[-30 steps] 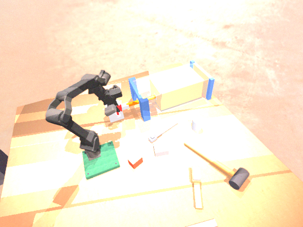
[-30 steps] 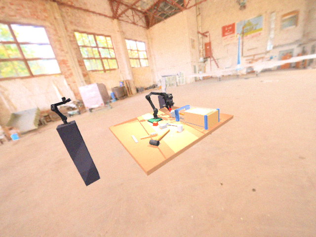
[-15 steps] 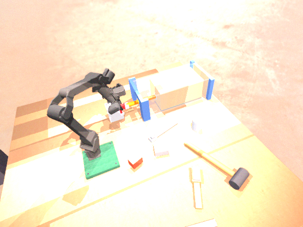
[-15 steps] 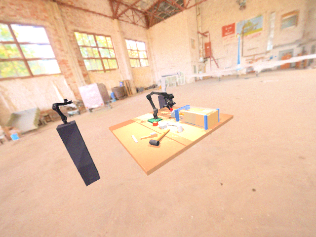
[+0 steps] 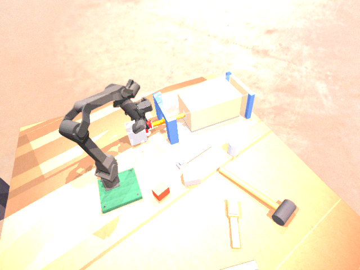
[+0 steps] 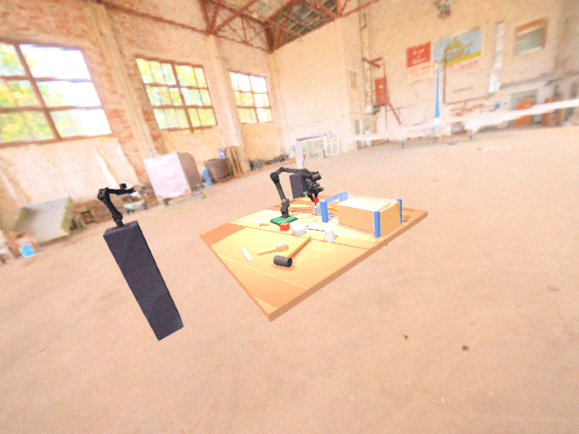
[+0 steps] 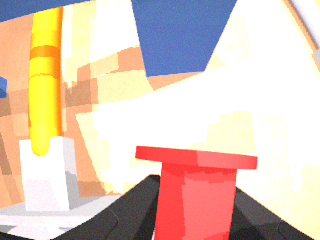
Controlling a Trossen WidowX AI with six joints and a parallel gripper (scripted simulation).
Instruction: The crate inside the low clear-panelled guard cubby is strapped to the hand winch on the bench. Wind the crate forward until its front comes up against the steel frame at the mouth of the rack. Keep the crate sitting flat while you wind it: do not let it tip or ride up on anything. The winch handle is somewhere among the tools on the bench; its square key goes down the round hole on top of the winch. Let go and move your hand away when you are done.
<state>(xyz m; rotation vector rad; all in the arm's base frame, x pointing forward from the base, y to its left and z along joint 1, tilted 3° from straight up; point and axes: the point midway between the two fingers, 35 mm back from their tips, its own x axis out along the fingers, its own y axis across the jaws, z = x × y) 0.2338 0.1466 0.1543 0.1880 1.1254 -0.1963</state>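
The white crank handle is 4 cm to the left of my gripper tip, 3 cm below it and 3 cm behind it. Also, from my gripper tip: blue steel frame 10 cm ahead, 9 cm to the left, 3 cm below; hand winch 10 cm below, 9 cm to the left, 7 cm behind; red grip 1 cm behind.
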